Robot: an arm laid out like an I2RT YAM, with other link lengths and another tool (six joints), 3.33 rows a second.
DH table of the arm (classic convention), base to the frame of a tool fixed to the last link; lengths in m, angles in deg. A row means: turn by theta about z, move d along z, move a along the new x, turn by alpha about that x. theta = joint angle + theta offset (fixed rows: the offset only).
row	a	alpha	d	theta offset
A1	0.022	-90	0.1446	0
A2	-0.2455	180	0	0
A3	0.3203	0	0	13.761
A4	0.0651	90	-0.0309	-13.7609
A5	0	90	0.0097	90
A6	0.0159	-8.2	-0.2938	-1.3
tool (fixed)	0	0	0.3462	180
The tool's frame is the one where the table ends.
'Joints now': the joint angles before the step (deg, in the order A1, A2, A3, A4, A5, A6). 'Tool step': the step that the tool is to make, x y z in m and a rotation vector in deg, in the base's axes. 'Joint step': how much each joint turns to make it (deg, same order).
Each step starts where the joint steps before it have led.
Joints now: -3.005, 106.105, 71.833, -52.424, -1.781, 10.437
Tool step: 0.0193, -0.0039, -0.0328, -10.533, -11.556, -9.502
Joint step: -0.049, 1.309, -3.252, 16.189, 11.277, 7.755
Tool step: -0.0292, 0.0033, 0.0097, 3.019, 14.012, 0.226
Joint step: -0.038, 0.196, 0.008, -13.974, -2.273, 0.048
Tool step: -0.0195, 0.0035, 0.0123, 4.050, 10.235, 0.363
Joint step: 0.014, 0.009, -0.008, -10.365, -3.451, -0.619
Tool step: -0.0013, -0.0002, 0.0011, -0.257, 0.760, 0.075
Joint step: 0.002, 0.002, 0.009, -0.750, 0.306, -0.021
